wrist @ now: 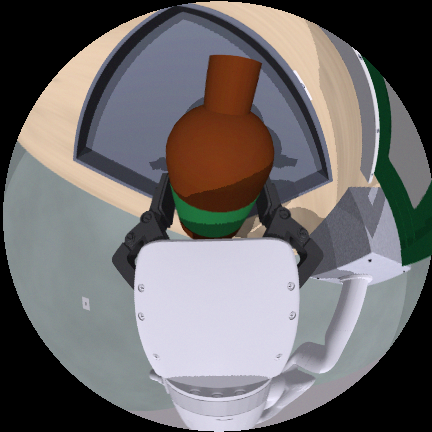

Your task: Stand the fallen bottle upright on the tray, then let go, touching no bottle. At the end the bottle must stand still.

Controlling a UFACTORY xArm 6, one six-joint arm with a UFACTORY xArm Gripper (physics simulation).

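Frame: origin at the arm's base, x right, y ahead, z up, level; millimetres.
Seen in the pictures: arm's base, origin of the base link: (356, 277).
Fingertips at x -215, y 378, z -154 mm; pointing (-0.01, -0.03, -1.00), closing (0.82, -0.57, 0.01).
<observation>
Pixels of each thing's top centre, then the offset from my fingertips to it. "*": a spot on its surface instead.
- brown bottle, middle of its top: (219, 202) dx +21, dy +23, dz +46 mm
- grey-blue tray, surface spot: (115, 175) * dx -83, dy +74, dz -11 mm
- green curved band, surface spot: (392, 172) * dx +213, dy -52, dz +32 mm
The brown bottle (220, 145) with a green band is in the middle of the wrist view. Its neck points to the top of the view, leaning slightly right, and its base end is partly hidden behind the white gripper housing. The grey-blue tray (115, 175) shows behind and around the bottle, with shadows on its floor. Whether the bottle rests on the tray floor cannot be told from this angle. My gripper (214, 179) is shut on the bottle, with one black finger on each side of the body near the green band.
The tray's raised walls surround its floor. Pale wood surface (52, 107) borders the tray. A grey angular block (345, 237) and white arm parts (345, 320) are at the right and lower right. A green curved band (392, 172) runs along the right edge.
</observation>
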